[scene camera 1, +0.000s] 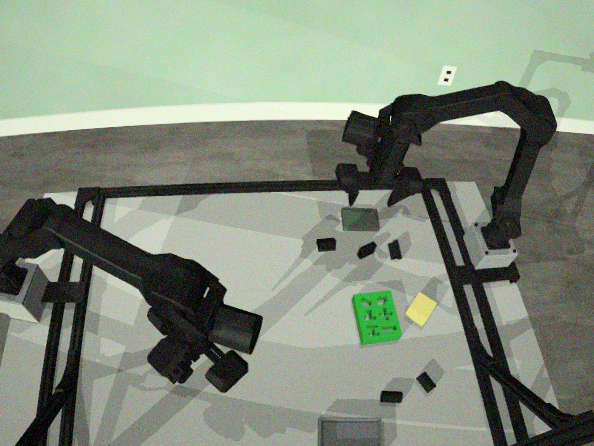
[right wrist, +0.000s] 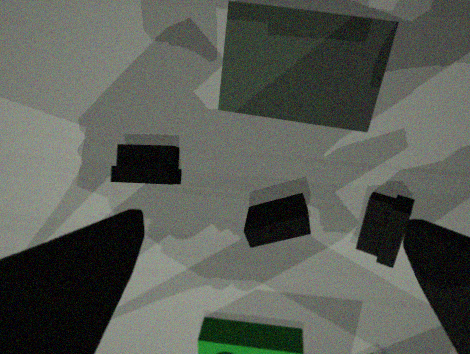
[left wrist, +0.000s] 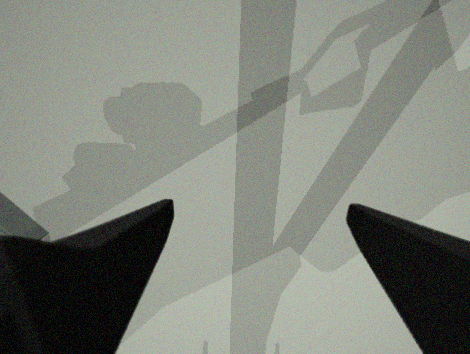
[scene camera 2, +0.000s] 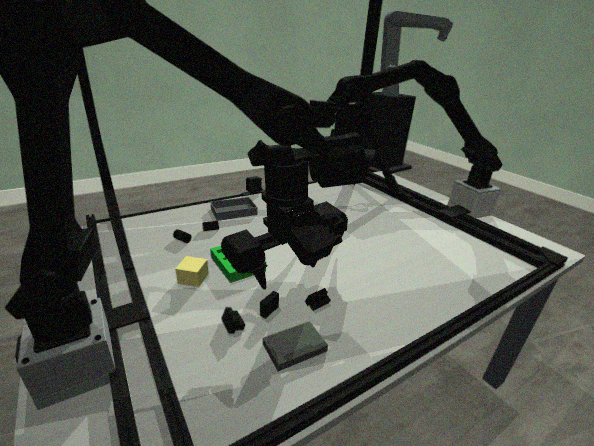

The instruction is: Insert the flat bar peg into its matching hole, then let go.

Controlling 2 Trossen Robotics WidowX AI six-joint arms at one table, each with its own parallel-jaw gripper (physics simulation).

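Observation:
Several short black pegs lie on the table. The middle peg [scene camera 1: 367, 249] [scene camera 2: 269, 304] [right wrist: 277, 220] of a group of three has plain faces; which peg is the flat bar I cannot tell for certain. The green hole board [scene camera 1: 356, 320] [scene camera 2: 233, 276] [right wrist: 250, 346] has a straight slot [scene camera 1: 388, 329] near one corner. My right gripper [scene camera 1: 371, 204] [scene camera 2: 288, 276] [right wrist: 273, 227] is open and empty, pointing down above the table; the middle peg shows between its fingers in the right wrist view. My left gripper [scene camera 1: 199, 367] [left wrist: 259, 209] is open and empty, away from the pegs.
A stepped peg [scene camera 1: 326, 244] [right wrist: 146, 165] and a notched peg [scene camera 1: 395, 249] [right wrist: 385, 229] flank the middle one. A grey-green slab [scene camera 1: 360, 219] [scene camera 2: 295, 345] [right wrist: 305, 70] lies behind them in scene camera 1. A yellow block [scene camera 1: 421, 309] [scene camera 2: 192, 271] stands beside the board. A grey tray [scene camera 1: 350, 419] is at the bottom.

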